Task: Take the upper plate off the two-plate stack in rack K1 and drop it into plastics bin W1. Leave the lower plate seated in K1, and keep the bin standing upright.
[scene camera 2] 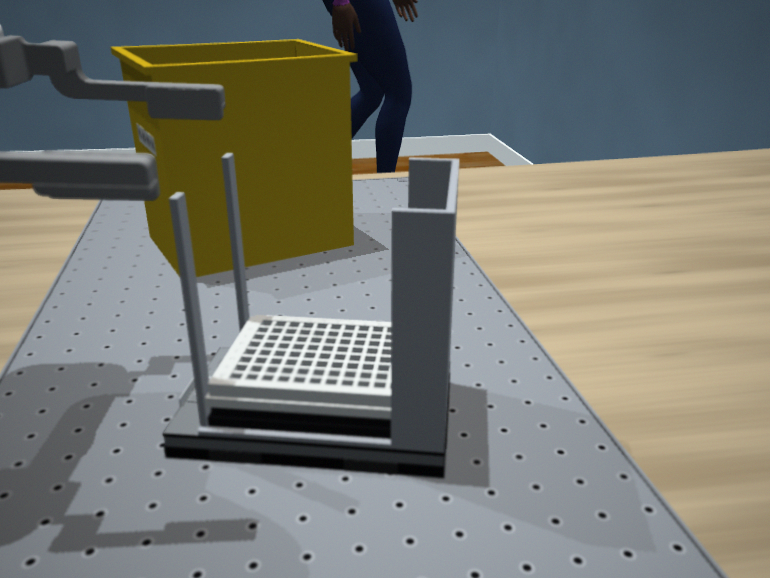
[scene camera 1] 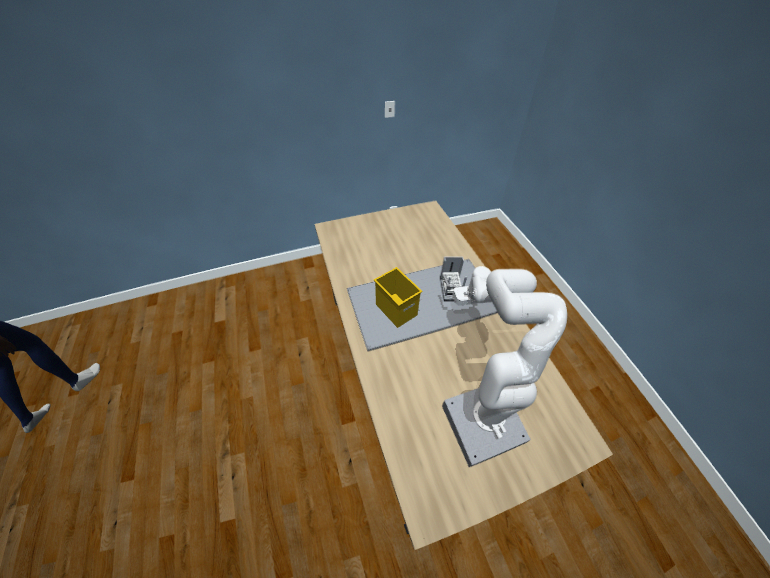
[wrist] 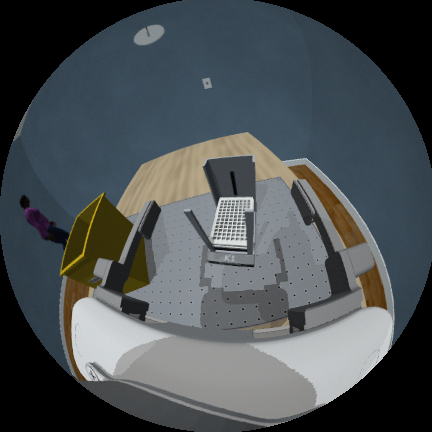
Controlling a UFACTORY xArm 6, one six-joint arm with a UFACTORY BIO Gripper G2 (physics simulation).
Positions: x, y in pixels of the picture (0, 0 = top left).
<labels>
A yellow bin W1 shows in scene camera 2, in scene camera 1 and in the wrist view (100, 230). One and the same spot on the yellow bin W1: (scene camera 1: 397, 296) is (scene camera 2: 330, 248).
</labels>
